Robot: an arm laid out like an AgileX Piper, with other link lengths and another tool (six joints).
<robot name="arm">
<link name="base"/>
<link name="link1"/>
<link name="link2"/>
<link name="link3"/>
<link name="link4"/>
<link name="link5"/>
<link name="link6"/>
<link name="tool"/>
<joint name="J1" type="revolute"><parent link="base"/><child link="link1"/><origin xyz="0.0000 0.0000 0.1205" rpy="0.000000 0.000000 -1.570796"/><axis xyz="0 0 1"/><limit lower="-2.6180" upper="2.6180"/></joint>
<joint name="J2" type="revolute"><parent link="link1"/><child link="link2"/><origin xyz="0.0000 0.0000 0.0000" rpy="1.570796 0.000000 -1.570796"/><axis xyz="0 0 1"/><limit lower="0.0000" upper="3.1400"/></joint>
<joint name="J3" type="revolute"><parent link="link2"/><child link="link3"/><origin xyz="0.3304 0.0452 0.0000" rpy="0.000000 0.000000 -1.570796"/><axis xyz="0 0 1"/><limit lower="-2.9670" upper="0.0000"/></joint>
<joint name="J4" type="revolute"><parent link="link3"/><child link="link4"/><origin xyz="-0.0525 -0.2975 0.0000" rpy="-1.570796 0.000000 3.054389"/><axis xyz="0 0 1"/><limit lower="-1.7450" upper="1.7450"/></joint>
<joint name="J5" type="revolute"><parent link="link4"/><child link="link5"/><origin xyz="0.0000 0.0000 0.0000" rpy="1.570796 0.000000 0.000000"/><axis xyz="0 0 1"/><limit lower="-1.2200" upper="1.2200"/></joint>
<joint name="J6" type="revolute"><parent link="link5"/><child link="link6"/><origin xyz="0.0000 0.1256 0.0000" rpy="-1.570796 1.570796 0.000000"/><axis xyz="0 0 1"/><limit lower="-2.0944" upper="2.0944"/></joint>
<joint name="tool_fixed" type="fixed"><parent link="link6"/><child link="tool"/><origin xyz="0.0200 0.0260 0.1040" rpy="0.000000 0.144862 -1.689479"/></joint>
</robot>
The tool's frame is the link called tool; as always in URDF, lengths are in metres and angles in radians.
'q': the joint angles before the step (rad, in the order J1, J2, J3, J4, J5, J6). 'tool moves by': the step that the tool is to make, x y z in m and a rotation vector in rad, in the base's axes. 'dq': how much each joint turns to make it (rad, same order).
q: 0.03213, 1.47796, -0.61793, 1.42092, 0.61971, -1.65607
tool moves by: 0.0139, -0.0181, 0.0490, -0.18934, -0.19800, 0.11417
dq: 0.00005, -0.11398, -0.06761, -0.22100, -0.03625, -0.00300
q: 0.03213, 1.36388, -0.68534, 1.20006, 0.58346, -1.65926
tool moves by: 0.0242, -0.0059, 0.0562, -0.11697, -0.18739, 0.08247
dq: 0.00254, -0.05024, -0.10211, -0.09738, -0.00464, -0.05861
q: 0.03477, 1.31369, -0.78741, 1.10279, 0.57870, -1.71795
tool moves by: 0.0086, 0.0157, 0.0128, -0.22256, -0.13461, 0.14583
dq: 0.10406, -0.00117, -0.03545, -0.16783, -0.08907, -0.07247
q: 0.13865, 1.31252, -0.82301, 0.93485, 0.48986, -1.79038
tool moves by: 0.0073, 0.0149, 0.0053, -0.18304, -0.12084, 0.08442
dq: 0.11039, 0.00606, -0.00022, -0.18131, -0.13633, 0.00513
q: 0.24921, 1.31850, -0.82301, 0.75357, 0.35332, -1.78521
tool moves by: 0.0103, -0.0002, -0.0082, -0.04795, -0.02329, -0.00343
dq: 0.02016, 0.03642, 0.00004, -0.04027, -0.06353, 0.00251
